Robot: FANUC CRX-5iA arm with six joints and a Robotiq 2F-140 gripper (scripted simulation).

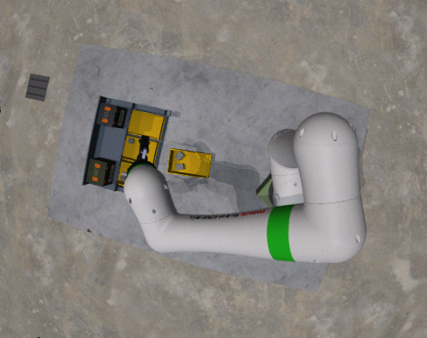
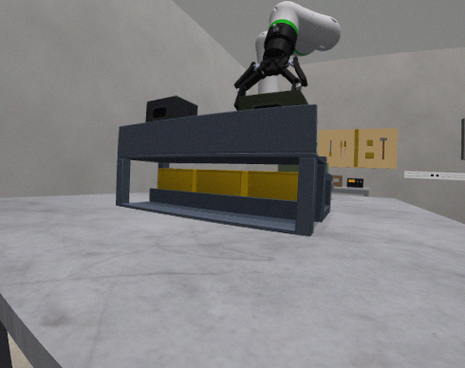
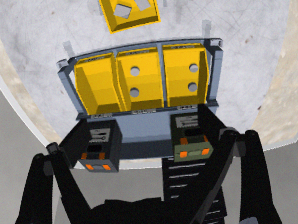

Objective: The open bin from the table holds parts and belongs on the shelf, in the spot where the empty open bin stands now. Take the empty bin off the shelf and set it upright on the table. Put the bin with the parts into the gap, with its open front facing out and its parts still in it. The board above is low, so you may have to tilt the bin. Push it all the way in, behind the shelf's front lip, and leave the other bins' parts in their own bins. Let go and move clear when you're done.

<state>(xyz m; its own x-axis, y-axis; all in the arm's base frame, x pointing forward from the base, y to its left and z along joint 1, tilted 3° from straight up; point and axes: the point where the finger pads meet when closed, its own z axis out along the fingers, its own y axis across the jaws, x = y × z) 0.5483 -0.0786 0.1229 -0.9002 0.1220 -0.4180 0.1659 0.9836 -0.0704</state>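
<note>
Now: hand 100 mm past the grey part, 20 mm to the left of it and 240 mm above it. Also, from my hand: dark shelf: 110 mm ahead, 40 mm to the right, 190 mm below; black box: 160 mm ahead, 160 mm to the right, 100 mm below.
</note>
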